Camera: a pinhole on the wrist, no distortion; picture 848 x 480 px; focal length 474.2 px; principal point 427.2 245.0 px. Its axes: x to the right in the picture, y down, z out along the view. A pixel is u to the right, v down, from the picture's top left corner.
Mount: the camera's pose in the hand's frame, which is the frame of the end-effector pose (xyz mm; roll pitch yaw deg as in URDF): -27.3 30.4 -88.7 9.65 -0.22 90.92
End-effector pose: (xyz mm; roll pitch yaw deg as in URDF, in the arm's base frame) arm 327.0 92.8 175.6 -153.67 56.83 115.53
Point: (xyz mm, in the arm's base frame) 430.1 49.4 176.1
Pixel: 711.3 401.1
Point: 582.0 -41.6 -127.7
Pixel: 803.6 110.1
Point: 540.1 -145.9 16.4
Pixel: 702.6 331.5
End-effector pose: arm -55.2 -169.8 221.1 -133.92 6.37 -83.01
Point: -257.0 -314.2 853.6
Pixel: behind the camera
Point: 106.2 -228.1 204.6
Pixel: 142.2 97.6
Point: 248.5 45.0 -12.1
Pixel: 354.1 451.3
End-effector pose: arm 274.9 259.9 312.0 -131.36 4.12 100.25
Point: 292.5 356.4 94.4
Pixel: 746.2 28.2
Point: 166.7 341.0 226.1
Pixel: 357.7 48.8
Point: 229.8 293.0 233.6
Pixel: 427.6 126.4
